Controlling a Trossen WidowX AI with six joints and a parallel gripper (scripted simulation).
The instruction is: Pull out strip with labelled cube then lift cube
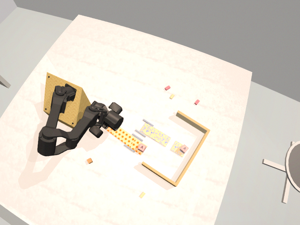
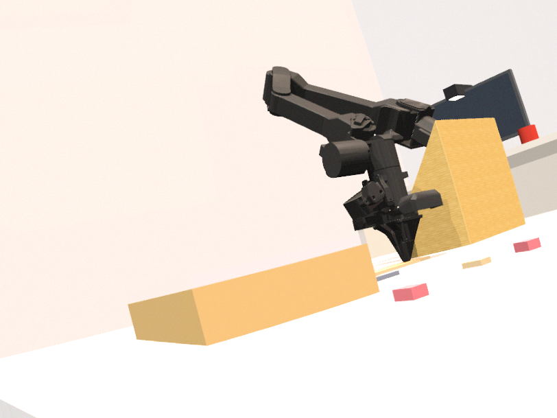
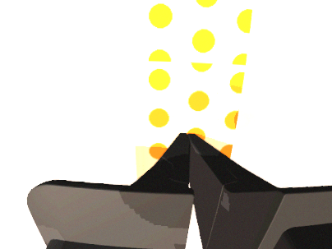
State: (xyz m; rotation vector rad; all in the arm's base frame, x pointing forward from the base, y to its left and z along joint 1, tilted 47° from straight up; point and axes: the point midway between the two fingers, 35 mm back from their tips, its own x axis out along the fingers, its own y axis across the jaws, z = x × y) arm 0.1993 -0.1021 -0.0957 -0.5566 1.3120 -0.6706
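Now: the orange-dotted strip 100 mm ahead of my gripper tip and 10 mm to the right of it. Round my gripper tip: blue-speckled strip (230 mm ahead, 80 mm to the left).
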